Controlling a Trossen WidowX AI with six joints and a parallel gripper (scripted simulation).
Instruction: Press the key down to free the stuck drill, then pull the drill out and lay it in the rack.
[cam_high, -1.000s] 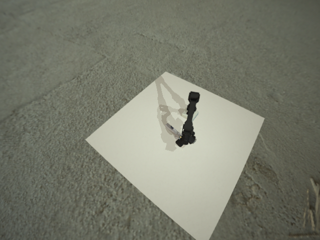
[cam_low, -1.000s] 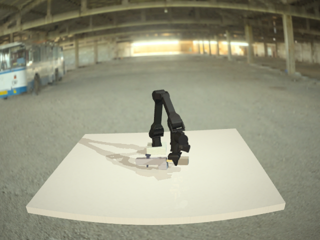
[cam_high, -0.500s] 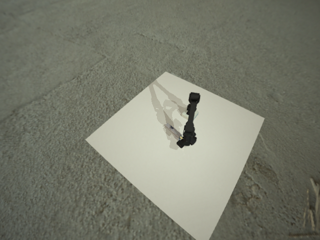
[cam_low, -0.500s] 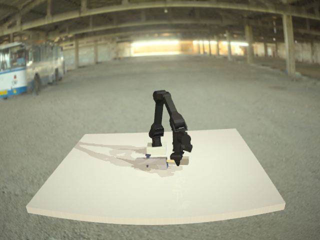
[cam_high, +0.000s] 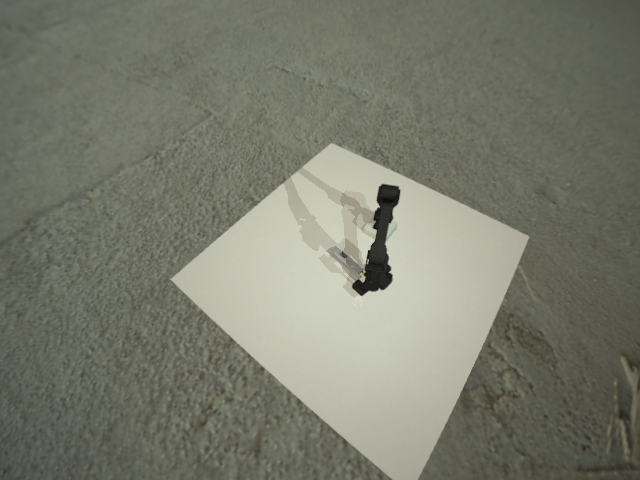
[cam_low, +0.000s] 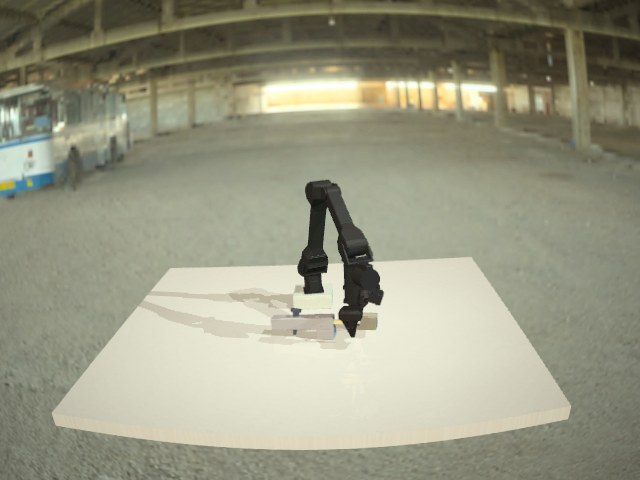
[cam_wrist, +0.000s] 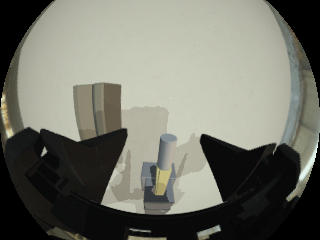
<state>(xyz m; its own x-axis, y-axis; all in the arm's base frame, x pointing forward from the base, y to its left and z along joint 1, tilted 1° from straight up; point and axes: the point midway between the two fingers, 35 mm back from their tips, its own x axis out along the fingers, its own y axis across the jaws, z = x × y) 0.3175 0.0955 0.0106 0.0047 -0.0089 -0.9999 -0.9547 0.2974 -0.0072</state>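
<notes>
The drill lies 2 cm behind my gripper tip, 5 cm to the right of it and 3 cm above it. From my gripper tip the other things lie so: tan rack 7 cm behind, 4 cm to the left; grey holder block 5 cm behind, 14 cm to the right, 1 cm above; blue key 5 cm behind, 17 cm to the right, 3 cm above.
</notes>
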